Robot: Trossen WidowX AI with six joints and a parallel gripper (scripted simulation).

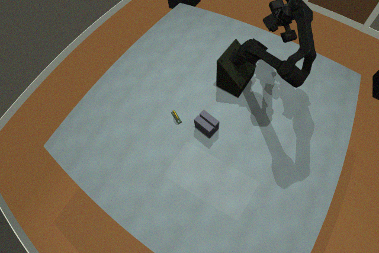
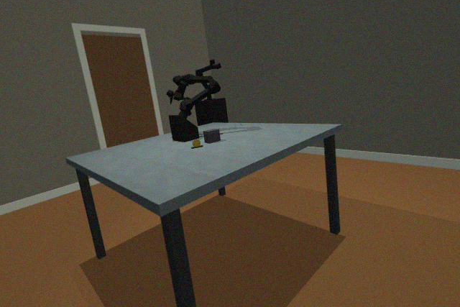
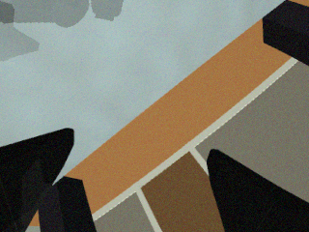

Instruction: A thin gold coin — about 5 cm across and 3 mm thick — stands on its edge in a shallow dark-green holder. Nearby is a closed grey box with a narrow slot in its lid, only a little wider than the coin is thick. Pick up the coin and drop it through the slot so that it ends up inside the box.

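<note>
The gold coin lies 530 mm ahead of my gripper tip, 270 mm to the right of it and 210 mm below it.
</note>
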